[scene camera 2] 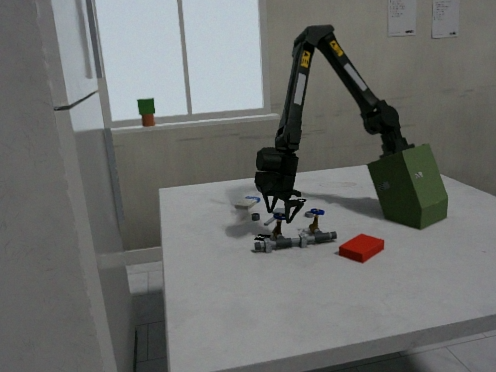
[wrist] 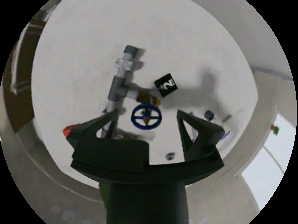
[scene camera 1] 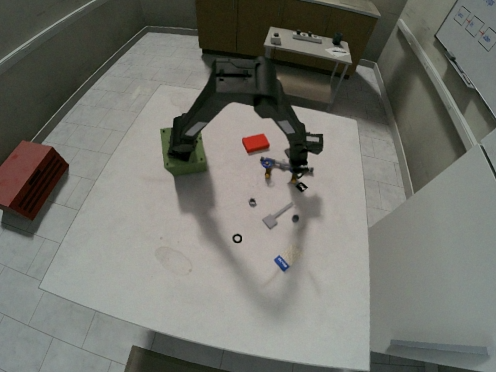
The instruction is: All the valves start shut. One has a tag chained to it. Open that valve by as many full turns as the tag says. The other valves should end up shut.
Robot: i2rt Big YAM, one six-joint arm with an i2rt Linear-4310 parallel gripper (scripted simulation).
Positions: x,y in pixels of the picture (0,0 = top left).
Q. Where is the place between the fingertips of my gripper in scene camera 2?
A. At 278,218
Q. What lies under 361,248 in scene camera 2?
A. A red block.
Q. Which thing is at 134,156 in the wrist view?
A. My gripper.
